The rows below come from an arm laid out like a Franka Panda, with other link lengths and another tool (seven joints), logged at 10 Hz.
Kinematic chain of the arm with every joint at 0, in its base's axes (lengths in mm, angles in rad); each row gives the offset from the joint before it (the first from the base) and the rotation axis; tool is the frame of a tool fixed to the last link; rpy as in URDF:
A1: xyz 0 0 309.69 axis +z
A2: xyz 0 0 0 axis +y
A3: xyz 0 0 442.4 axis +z
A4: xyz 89.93 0 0 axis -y
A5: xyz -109.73 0 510.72 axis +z
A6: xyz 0 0 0 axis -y
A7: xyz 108.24 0 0 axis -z
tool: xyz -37 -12 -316.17 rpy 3.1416 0.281 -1.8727
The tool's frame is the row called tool.
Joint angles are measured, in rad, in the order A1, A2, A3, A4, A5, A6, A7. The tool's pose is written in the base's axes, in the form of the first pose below.
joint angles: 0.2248, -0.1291, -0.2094, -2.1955, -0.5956, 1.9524, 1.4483
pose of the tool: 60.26 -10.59 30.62; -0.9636 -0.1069 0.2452; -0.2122 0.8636 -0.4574; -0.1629 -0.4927 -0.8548
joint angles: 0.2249, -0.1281, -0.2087, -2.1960, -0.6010, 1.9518, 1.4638
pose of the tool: 60.31 -10.64 30.56; -0.9647 -0.0950 0.2455; -0.2032 0.8618 -0.4648; -0.1674 -0.4983 -0.8507
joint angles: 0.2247, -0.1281, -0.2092, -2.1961, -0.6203, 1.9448, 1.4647
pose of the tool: 60.21 -11.22 30.73; -0.9646 -0.1013 0.2435; -0.2105 0.8518 -0.4797; -0.1588 -0.5140 -0.8430
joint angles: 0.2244, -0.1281, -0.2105, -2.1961, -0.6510, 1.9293, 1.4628
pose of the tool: 59.91 -12.23 31.02; -0.9650 -0.1139 0.2362; -0.2220 0.8346 -0.5042; -0.1396 -0.5390 -0.8306
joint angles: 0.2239, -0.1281, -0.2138, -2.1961, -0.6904, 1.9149, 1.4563
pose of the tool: 59.67 -13.56 31.45; -0.9638 -0.1325 0.2312; -0.2393 0.8117 -0.5327; -0.1171 -0.5688 -0.8141
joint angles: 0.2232, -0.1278, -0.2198, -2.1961, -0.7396, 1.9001, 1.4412
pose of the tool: 59.45 -15.30 32.05; -0.9606 -0.1607 0.2267; -0.2641 0.7814 -0.5654; -0.0863 -0.6030 -0.7931
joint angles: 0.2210, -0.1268, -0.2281, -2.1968, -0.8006, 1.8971, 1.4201
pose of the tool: 59.58 -17.36 32.80; -0.9524 -0.1965 0.2331; -0.2998 0.7427 -0.5988; -0.0554 -0.6402 -0.7662
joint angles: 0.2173, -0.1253, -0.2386, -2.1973, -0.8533, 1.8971, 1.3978
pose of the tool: 59.68 -19.38 33.48; -0.9444 -0.2279 0.2371; -0.3279 0.7077 -0.6258; -0.0252 -0.6687 -0.7431
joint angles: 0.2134, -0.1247, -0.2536, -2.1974, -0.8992, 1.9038, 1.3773
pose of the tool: 59.82 -21.40 34.13; -0.9370 -0.2512 0.2428; -0.3494 0.6783 -0.6465; -0.0023 -0.6906 -0.7233
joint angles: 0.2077, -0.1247, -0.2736, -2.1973, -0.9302, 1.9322, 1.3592
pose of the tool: 60.32 -23.21 34.52; -0.9294 -0.2625 0.2595; -0.3691 0.6628 -0.6515; -0.0010 -0.7012 -0.7129
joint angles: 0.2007, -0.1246, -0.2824, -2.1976, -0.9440, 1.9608, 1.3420
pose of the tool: 60.85 -24.07 34.66; -0.9209 -0.2740 0.2772; -0.3897 0.6561 -0.6463; -0.0048 -0.7032 -0.7110
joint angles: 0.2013, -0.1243, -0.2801, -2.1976, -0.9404, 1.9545, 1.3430
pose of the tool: 60.71 -23.91 34.61; -0.9224 -0.2738 0.2723; -0.3862 0.6576 -0.6469; -0.0019 -0.7019 -0.7123
